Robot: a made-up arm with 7 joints. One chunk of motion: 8 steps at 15 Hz.
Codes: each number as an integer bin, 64 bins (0 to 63) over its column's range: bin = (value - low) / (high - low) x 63, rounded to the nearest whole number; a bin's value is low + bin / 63 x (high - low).
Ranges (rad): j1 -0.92..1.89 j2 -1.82..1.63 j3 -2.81..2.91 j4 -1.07..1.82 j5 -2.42..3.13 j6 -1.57..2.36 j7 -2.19..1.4
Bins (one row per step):
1: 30 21 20 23 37 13 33
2: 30 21 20 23 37 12 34
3: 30 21 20 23 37 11 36
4: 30 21 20 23 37 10 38
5: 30 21 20 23 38 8 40
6: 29 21 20 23 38 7 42
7: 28 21 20 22 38 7 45
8: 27 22 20 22 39 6 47
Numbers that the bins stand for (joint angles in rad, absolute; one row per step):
1: 0.4181 -0.6700 -0.9941 -0.0149 0.8395 -0.7590 -0.3095
2: 0.4181 -0.6700 -0.9941 -0.0149 0.8395 -0.8214 -0.2525
3: 0.4181 -0.6700 -0.9941 -0.0149 0.8395 -0.8838 -0.1386
4: 0.4181 -0.6700 -0.9941 -0.0149 0.8395 -0.9462 -0.0246
5: 0.4181 -0.6700 -0.9941 -0.0149 0.9276 -1.0710 0.0894
6: 0.3735 -0.6700 -0.9941 -0.0149 0.9276 -1.1333 0.2033
7: 0.3289 -0.6700 -0.9941 -0.0608 0.9276 -1.1333 0.3743
8: 0.2843 -0.6152 -0.9941 -0.0608 1.0157 -1.1957 0.4883

